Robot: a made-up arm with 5 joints.
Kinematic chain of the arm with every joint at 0, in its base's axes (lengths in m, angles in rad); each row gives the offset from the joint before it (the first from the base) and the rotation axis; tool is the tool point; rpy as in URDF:
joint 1: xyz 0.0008 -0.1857 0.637 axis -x
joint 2: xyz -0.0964 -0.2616 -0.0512 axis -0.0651 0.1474 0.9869
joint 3: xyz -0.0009 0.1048 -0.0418 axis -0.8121 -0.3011 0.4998
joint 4: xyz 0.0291 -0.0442 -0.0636 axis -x
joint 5: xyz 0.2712 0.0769 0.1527 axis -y
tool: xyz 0.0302 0.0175 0.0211 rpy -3.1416 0 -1.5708
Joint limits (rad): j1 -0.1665..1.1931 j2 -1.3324..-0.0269 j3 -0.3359..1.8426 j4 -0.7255..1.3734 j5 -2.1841..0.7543
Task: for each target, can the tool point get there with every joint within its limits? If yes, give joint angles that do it. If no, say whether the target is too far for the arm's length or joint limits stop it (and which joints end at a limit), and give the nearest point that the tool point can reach.
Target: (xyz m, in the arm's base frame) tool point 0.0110 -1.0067 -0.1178
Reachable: no: too far | nearest point 0.1928 -0.6887 0.3831 | short by 0.621 m
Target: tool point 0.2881 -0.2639 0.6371
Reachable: yes | joints 0.6115 -0.4649 0.8088 0.2854 -0.6191
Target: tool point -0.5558 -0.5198 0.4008
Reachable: no: joint limits stop it (at a limit: joint 1, joint 2, joint 3, joint 4, joint 5) | nearest point -0.1015 -0.7399 0.5361 | short by 0.523 m
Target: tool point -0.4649 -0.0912 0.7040
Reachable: no: joint limits stop it (at a limit: joint 1, joint 2, joint 3, joint 5) | nearest point -0.0145 0.0078 0.5845 | short by 0.476 m
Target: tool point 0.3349 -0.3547 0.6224
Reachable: yes | joints 0.5645 -0.8030 1.1862 0.4516 -0.2769
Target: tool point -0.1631 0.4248 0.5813
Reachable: no: joint limits stop it (at a limit: joint 1, joint 2, joint 3) | nearest point -0.0088 0.0173 0.5526 | short by 0.437 m
